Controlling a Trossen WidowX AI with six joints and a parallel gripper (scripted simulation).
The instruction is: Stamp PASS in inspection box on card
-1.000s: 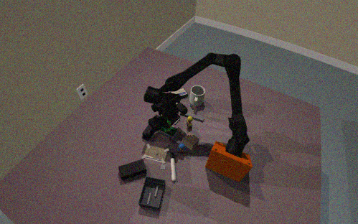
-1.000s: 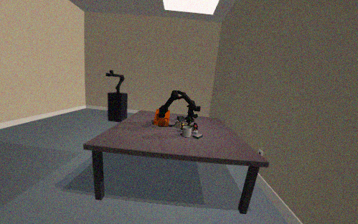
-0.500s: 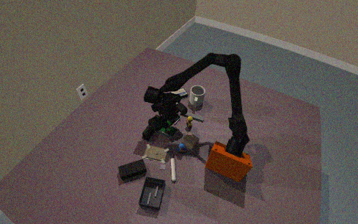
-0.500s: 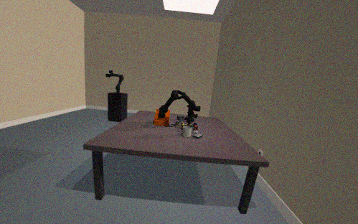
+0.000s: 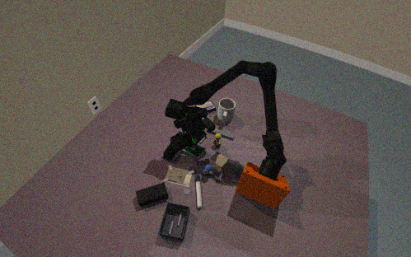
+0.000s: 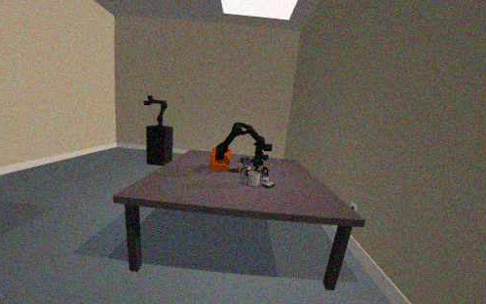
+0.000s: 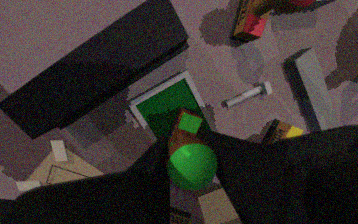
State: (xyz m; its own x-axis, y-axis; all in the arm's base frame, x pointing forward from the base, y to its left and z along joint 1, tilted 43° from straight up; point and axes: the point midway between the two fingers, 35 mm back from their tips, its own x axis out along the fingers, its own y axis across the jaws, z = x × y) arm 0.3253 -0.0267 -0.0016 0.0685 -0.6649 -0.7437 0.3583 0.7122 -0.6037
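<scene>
My gripper tip is 30 mm above the green ink pad. From my gripper tip the other things lie so: yellow-knobbed stamp: 70 mm behind, 90 mm to the right, 20 mm below; green stamp: right at my gripper tip; bolt: 10 mm behind, 80 mm to the right, 30 mm below.
</scene>
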